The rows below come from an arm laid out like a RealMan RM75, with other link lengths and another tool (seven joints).
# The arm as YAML. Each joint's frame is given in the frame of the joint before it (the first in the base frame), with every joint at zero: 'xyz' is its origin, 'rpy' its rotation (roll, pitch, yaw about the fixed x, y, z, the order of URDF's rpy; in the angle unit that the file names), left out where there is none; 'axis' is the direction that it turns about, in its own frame. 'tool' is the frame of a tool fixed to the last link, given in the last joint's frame.
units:
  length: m
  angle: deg
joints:
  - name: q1
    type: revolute
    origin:
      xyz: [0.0, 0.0, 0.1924]
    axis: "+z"
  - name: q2
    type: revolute
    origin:
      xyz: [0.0, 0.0, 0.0]
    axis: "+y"
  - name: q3
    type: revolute
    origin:
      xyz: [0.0, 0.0, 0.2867]
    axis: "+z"
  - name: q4
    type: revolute
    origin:
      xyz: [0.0, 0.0, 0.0]
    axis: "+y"
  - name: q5
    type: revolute
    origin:
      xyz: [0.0, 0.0, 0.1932]
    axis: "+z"
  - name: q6
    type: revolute
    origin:
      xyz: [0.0, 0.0, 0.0]
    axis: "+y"
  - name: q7
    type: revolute
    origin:
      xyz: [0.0, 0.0, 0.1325]
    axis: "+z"
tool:
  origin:
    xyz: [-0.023, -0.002, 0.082]
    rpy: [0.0, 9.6, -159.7]
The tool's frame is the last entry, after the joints.
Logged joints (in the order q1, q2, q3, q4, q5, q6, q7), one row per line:
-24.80, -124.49, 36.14, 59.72, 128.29, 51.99, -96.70
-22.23, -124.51, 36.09, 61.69, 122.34, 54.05, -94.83
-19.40, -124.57, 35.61, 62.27, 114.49, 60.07, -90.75
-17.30, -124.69, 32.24, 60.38, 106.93, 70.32, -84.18
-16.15, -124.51, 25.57, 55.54, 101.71, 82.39, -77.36
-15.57, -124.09, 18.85, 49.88, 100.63, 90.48, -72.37
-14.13, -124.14, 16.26, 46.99, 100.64, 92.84, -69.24
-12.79, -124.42, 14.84, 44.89, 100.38, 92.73, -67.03
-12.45, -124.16, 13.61, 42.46, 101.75, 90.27, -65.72
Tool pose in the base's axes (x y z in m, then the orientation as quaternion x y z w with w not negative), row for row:
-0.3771, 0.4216, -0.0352, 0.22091, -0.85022, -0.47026, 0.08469
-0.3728, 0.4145, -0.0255, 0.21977, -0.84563, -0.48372, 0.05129
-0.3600, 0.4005, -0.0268, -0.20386, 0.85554, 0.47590, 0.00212
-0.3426, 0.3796, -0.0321, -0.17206, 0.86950, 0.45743, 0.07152
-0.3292, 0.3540, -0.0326, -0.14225, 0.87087, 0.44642, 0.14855
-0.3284, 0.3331, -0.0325, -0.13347, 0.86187, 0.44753, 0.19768
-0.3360, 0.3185, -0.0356, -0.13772, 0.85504, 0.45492, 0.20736
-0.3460, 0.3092, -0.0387, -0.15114, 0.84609, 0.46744, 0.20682
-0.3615, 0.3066, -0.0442, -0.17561, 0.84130, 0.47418, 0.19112
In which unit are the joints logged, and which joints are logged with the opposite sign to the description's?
The joints are logged in degrees. Opposite sign: none.
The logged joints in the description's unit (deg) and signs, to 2 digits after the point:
-24.80, -124.49, 36.14, 59.72, 128.29, 51.99, -96.70
-22.23, -124.51, 36.09, 61.69, 122.34, 54.05, -94.83
-19.40, -124.57, 35.61, 62.27, 114.49, 60.07, -90.75
-17.30, -124.69, 32.24, 60.38, 106.93, 70.32, -84.18
-16.15, -124.51, 25.57, 55.54, 101.71, 82.39, -77.36
-15.57, -124.09, 18.85, 49.88, 100.63, 90.48, -72.37
-14.13, -124.14, 16.26, 46.99, 100.64, 92.84, -69.24
-12.79, -124.42, 14.84, 44.89, 100.38, 92.73, -67.03
-12.45, -124.16, 13.61, 42.46, 101.75, 90.27, -65.72

